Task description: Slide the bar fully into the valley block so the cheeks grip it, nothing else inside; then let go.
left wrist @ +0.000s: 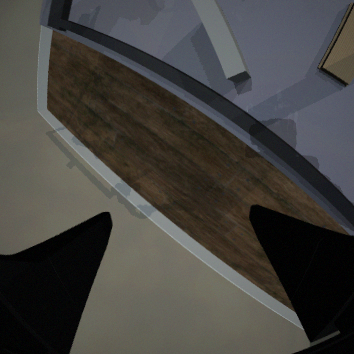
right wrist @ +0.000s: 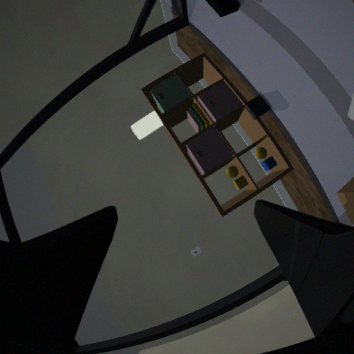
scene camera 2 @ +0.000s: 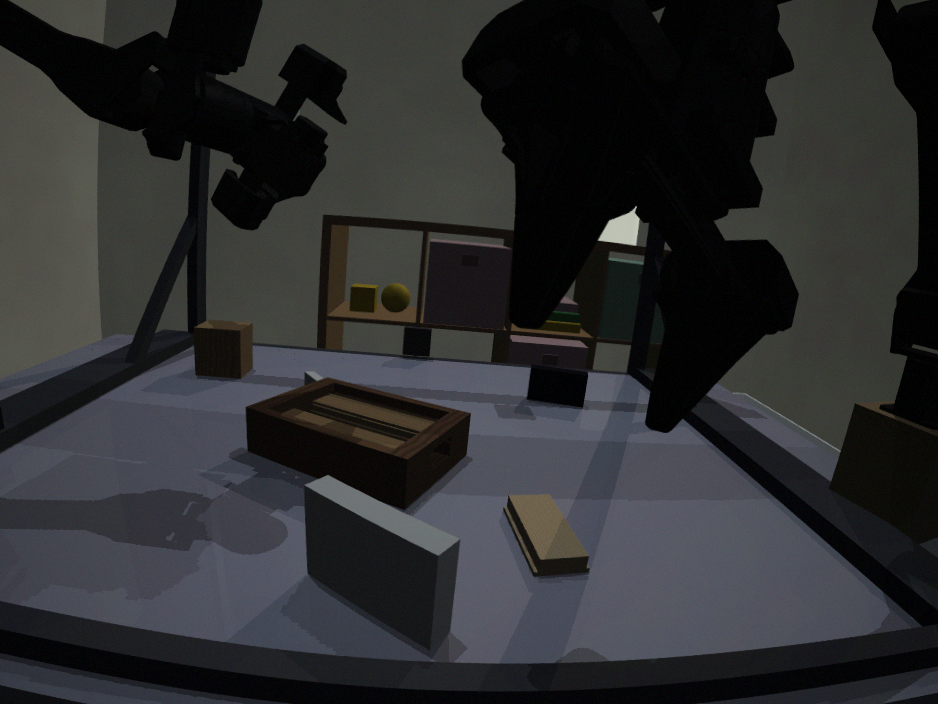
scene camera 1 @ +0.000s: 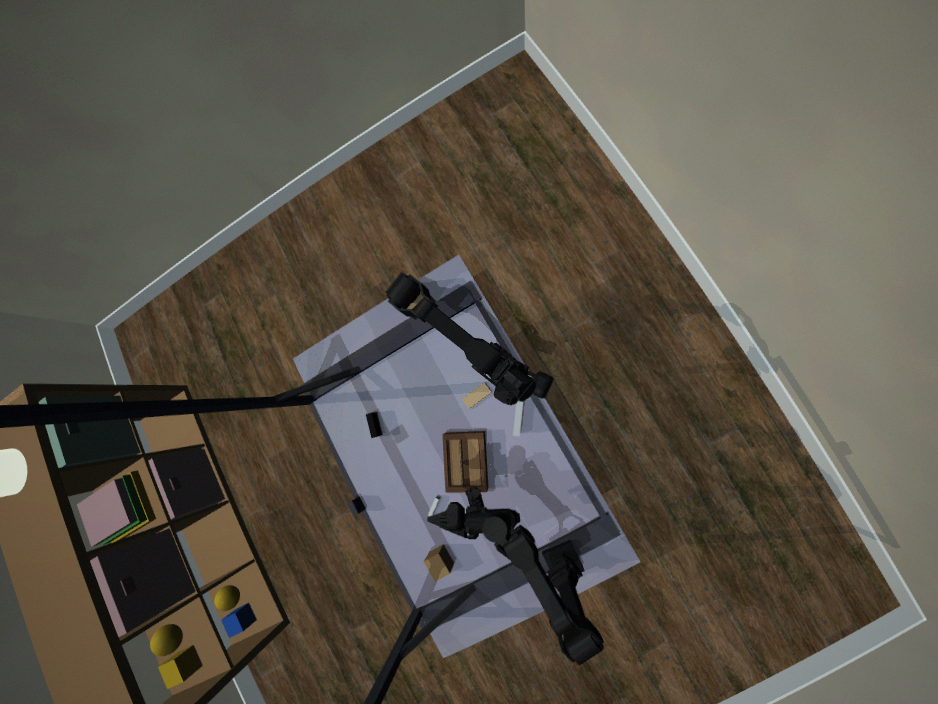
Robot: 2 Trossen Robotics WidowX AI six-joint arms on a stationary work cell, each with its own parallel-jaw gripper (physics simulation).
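Seen in the pictures: left gripper, fingertip midpoint: (left wrist: 181, 215) (scene camera 2: 602, 387) (scene camera 1: 535, 377); right gripper, fingertip midpoint: (right wrist: 185, 210) (scene camera 1: 433, 522); left arm's base, origin of the base link: (scene camera 2: 919, 417); right arm's base, origin of the base link: (scene camera 1: 563, 563).
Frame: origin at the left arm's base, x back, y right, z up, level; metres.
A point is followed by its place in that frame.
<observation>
The tan bar (scene camera 1: 477, 394) @[y 0.067, x -0.399, z -0.106 m] (scene camera 2: 547, 530) @[y 0.062, x -0.403, z -0.106 m] (left wrist: 343, 56) @[y 0.048, x -0.406, z -0.106 m] lies flat on the table, outside and apart from the dark brown block (scene camera 1: 485, 463) @[y 0.200, x -0.588, z -0.081 m] (scene camera 2: 333, 454) @[y 0.185, x -0.569, z -0.090 m], which I take for the valley block. Pale wooden strips with a groove between them show inside its raised rim, and a small opening shows in one end. My left gripper (scene camera 2: 594, 371) @[y -0.113, x -0.491, z 0.077 m] (left wrist: 181, 215) @[y -0.113, x -0.491, z 0.077 m] is open and empty, high above the table near the bar's side. My right gripper (scene camera 2: 291, 166) (right wrist: 185, 210) @[y 0.349, x -0.591, z 0.194 m] is open and empty, raised beyond the block's other end. In scene camera 1 their fingers are hard to tell apart.
A pale grey slab (scene camera 1: 518, 418) @[y 0.014, x -0.551, z -0.047 m] (scene camera 2: 378, 564) @[y -0.001, x -0.550, z -0.077 m] (left wrist: 220, 42) @[y 0.001, x -0.540, z -0.048 m] stands on edge near the bar. A smaller pale piece (scene camera 1: 434, 506) @[y 0.438, x -0.581, z -0.097 m] (scene camera 2: 312, 375) @[y 0.456, x -0.590, z -0.097 m] is beyond the block. A wooden cube (scene camera 1: 437, 562) @[y 0.535, x -0.720, z -0.048 m] (scene camera 2: 222, 350) @[y 0.517, x -0.728, z -0.080 m] and a black block (scene camera 1: 374, 425) @[y 0.407, x -0.235, z -0.073 m] (scene camera 2: 557, 384) @[y 0.406, x -0.232, z -0.092 m] also stand on the table.
</observation>
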